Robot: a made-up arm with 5 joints.
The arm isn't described. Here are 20 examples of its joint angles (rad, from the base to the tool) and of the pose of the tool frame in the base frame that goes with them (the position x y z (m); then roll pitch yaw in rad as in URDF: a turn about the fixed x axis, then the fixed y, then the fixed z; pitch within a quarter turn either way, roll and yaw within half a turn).
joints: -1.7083 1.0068 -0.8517 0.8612 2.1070
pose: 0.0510 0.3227 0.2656 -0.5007 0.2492 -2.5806
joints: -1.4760 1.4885 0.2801 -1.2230 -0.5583
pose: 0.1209 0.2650 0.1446 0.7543 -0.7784 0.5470
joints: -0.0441 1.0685 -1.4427 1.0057 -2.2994
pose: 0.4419 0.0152 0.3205 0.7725 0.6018 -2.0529
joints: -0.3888 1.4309 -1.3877 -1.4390 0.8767
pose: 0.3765 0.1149 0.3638 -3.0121 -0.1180 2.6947
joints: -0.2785 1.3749 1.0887 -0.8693 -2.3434
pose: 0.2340 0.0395 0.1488 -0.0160 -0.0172 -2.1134
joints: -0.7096 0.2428 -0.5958 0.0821 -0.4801
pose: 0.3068 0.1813 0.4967 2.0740 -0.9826 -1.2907
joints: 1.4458 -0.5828 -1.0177 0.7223 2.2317
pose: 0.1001 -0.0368 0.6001 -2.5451 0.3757 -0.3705
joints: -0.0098 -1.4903 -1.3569 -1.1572 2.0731
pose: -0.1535 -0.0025 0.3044 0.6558 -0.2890 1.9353
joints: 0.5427 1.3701 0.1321 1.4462 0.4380
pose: 0.2083 -0.0681 0.1916 1.0949 1.1384 0.5904
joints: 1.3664 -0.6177 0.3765 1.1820 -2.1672
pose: 0.1181 -0.1092 0.4031 0.5275 0.3621 2.7997
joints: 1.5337 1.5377 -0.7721 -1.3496 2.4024
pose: 0.1080 -0.3367 0.2551 -2.3212 0.6291 -0.4647
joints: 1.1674 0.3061 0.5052 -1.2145 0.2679
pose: 0.2001 -0.2452 0.4141 -2.6701 -1.1147 1.4578
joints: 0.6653 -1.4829 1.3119 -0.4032 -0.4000
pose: 0.1259 -0.0239 0.4141 2.5509 -0.8580 -3.0817
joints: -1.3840 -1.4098 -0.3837 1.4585 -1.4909
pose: 0.0866 -0.0481 0.4688 1.9059 -0.0295 -0.1971
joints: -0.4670 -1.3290 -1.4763 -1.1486 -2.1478
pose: -0.1195 -0.1086 0.3351 -0.6550 -0.4146 -1.5868
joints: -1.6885 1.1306 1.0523 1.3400 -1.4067
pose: 0.0863 0.0796 0.2922 -1.9544 0.1071 0.0746
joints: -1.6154 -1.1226 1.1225 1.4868 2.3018
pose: 0.0955 0.0042 0.3191 -0.0653 0.0530 -2.4164
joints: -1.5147 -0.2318 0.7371 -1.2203 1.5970
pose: 0.1059 0.1822 0.4814 -2.2859 -0.0170 3.1002
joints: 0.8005 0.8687 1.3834 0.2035 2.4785
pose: 0.1477 -0.0539 0.2496 0.6735 -0.6260 1.4037
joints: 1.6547 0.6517 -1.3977 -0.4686 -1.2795
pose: 0.0738 -0.2584 0.5382 2.7950 -0.0839 2.8298
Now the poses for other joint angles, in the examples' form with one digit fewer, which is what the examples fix.
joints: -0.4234 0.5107 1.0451 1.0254 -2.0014
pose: 0.175 0.036 0.289 -0.955 -0.401 -1.417
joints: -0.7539 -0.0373 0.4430 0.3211 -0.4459
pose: 0.254 0.148 0.372 0.490 -0.718 0.072
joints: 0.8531 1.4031 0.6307 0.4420 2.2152
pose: 0.165 -0.080 0.156 0.812 -0.457 1.114
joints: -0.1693 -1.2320 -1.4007 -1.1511 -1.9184
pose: -0.138 -0.040 0.373 -0.889 -0.314 -1.647
